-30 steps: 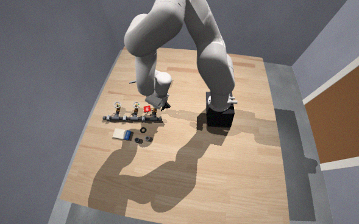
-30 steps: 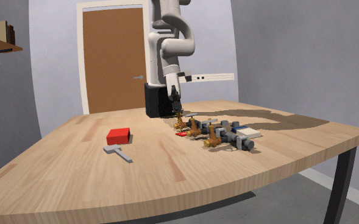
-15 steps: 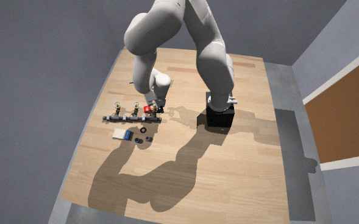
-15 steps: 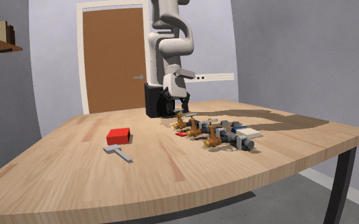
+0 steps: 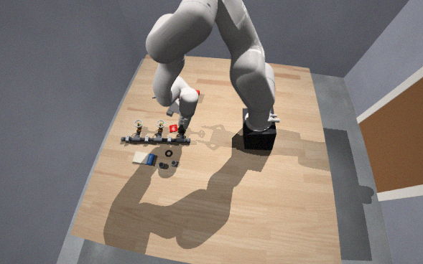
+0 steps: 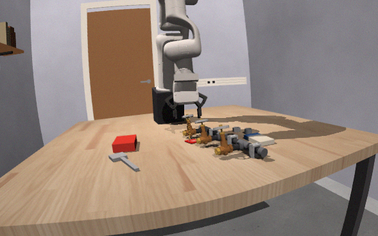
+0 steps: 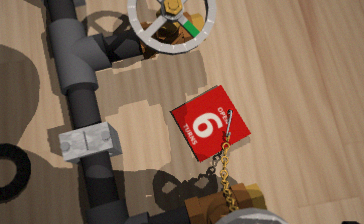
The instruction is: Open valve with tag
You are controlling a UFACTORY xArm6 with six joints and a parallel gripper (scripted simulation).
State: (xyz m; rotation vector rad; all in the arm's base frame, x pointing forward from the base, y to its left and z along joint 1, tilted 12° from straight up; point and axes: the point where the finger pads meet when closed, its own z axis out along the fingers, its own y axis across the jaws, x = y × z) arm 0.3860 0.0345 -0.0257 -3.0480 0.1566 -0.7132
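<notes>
The red tag lies 80 mm below my hand, 80 mm ahead of it and 10 mm to the right of it. The rest, counted from my hand: grey hammer-like tool (250 mm to the right, 210 mm ahead, 80 mm below); then grey box (210 mm to the left, 190 mm ahead, 70 mm below); then red box (250 mm to the right, 70 mm below, 50 mm ahead).
</notes>
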